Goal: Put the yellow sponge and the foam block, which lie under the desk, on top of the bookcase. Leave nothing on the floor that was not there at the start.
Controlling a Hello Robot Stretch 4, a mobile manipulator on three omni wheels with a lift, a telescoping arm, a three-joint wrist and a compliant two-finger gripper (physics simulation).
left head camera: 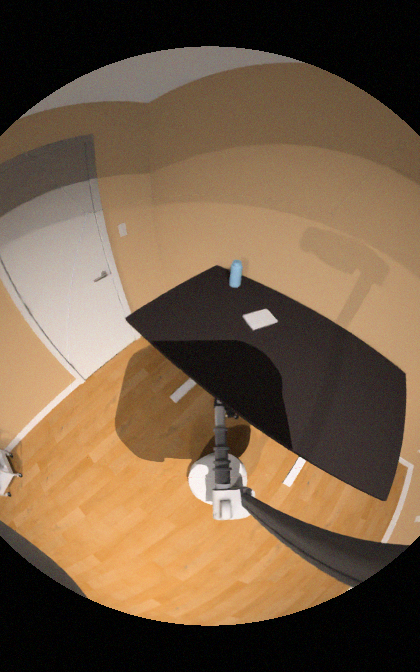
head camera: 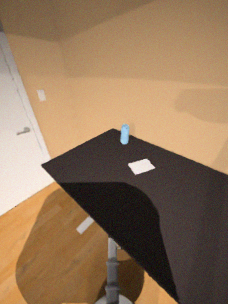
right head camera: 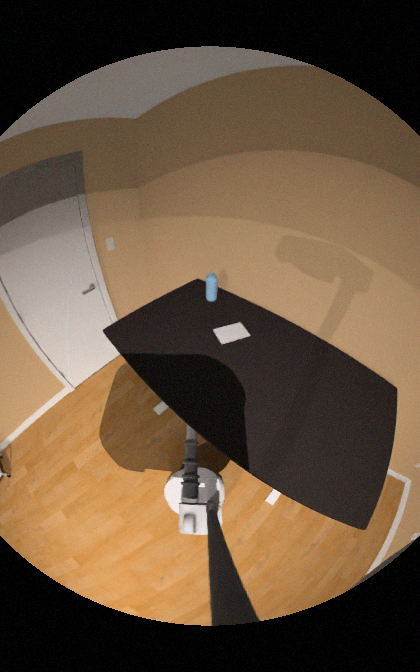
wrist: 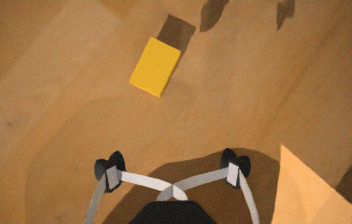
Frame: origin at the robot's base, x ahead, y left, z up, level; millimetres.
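Seen in the pictures: gripper, fingertip midpoint: (head camera: 122, 250) (wrist: 172, 162).
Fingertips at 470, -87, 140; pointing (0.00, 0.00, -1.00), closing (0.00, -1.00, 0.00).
Offsets run from my fingertips to a thing's middle, as dx, dy, dz. Level surfaces: height alone.
A yellow block {+143, +29, -145} (wrist: 155, 67), which looks like the yellow sponge, lies flat on the wooden floor in the upper middle of the wrist view, with its shadow beside it. My gripper (wrist: 172, 162) is open and empty; its two dark fingertips stand wide apart at the bottom of the wrist view, below the sponge and apart from it. In the head views the black desk {dz +782} (head camera: 192, 210) (left head camera: 345, 395) (right head camera: 320, 425) hides the gripper and the floor under it. No second block that I can tell as the foam block shows, and the bookcase does not show.
My arm (head camera: 112, 270) (left head camera: 221, 440) (right head camera: 190, 465) reaches under the desk's front edge. A blue bottle {+570, -19, +865} (head camera: 125, 134) (left head camera: 235, 274) (right head camera: 211, 287) and a white sheet {+265, -112, +787} (head camera: 141, 166) (left head camera: 260, 319) (right head camera: 231, 333) are on the desk. White desk feet (left head camera: 294, 472) (right head camera: 273, 496) stick out. A door (left head camera: 55, 280) is at left.
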